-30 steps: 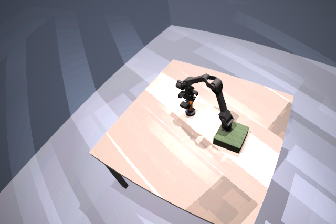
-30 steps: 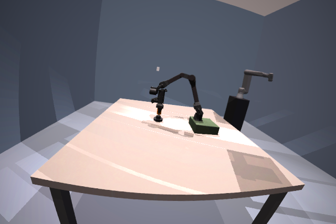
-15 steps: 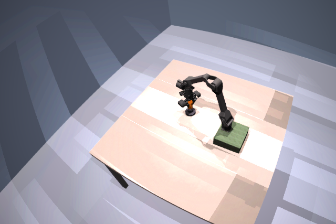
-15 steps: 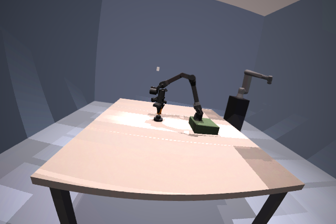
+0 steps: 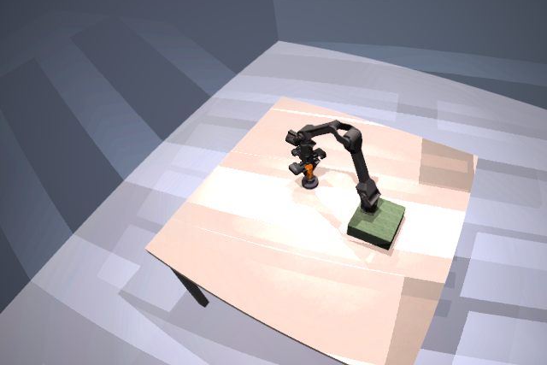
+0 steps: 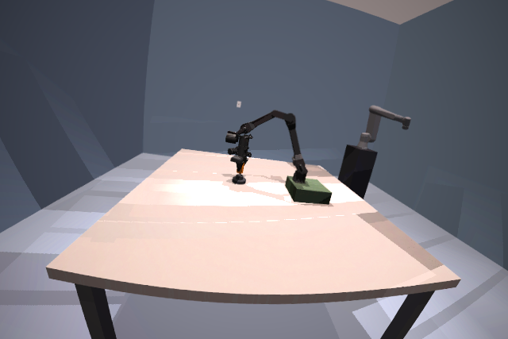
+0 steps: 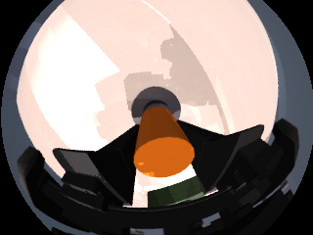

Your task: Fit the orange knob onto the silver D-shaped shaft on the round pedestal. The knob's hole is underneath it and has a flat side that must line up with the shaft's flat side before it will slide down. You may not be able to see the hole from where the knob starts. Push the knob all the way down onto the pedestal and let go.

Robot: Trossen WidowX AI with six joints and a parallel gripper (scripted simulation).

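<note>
The round pedestal is 4 cm below my gripper tip. The rest, counted from my gripper tip: orange knob: 3 cm above.
</note>
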